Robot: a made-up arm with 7 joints.
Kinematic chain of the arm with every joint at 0, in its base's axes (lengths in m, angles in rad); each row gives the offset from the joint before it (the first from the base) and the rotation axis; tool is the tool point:
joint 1: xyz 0 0 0.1 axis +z
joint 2: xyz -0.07 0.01 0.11 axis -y
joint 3: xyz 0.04 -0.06 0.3 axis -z
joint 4: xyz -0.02 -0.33 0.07 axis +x
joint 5: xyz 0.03 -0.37 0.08 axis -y
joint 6: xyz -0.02 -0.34 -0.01 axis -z
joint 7: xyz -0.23 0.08 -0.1 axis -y
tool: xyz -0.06 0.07 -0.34
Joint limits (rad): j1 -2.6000..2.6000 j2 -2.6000..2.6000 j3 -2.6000..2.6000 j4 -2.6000..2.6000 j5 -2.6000..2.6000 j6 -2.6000..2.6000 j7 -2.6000..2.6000
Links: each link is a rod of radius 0.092 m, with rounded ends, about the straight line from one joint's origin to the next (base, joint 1, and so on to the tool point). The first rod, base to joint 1, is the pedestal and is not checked.
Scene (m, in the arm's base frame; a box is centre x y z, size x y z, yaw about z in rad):
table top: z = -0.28
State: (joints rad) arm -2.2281 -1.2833 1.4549 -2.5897 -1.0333 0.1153 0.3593
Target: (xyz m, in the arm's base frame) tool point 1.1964 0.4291 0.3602
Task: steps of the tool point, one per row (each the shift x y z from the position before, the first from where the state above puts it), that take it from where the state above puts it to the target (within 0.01 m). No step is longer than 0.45 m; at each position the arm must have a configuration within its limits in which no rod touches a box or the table.
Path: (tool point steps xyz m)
1: -0.0345 0.0049 0.2687
2: 0.0402 0.0930 0.2700
3: 0.1249 0.1698 0.2223
4: 0.2031 0.2203 0.1281
5: 0.2561 0.2344 -0.0013
6: 0.2679 0.2100 -0.1462
7: 0.2285 0.1523 -0.2827
8: 0.1376 0.0738 -0.3860

